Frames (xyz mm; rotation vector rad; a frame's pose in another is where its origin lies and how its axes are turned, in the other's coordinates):
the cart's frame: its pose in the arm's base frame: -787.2 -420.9 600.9 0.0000 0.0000 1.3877
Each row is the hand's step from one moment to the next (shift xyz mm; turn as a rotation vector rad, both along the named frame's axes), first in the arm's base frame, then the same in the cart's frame.
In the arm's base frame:
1: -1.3 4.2 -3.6 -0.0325 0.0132 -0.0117
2: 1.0 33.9 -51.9 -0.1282 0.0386 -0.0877
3: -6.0 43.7 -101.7 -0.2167 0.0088 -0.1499
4: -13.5 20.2 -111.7 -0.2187 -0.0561 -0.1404
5: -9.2 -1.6 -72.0 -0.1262 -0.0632 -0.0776
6: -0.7 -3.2 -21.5 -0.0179 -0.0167 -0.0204
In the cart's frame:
1: 3.9 2.0 -3.6 0.0071 0.0344 -0.0117
2: 33.5 5.2 -51.9 0.0146 0.1331 -0.0877
3: 41.9 13.9 -101.7 -0.0308 0.2147 -0.1499
4: 17.4 17.0 -111.7 -0.0950 0.2048 -0.1404
5: -3.2 8.8 -72.0 -0.0851 0.1126 -0.0776
6: -3.3 0.1 -21.5 -0.0197 0.0146 -0.0204

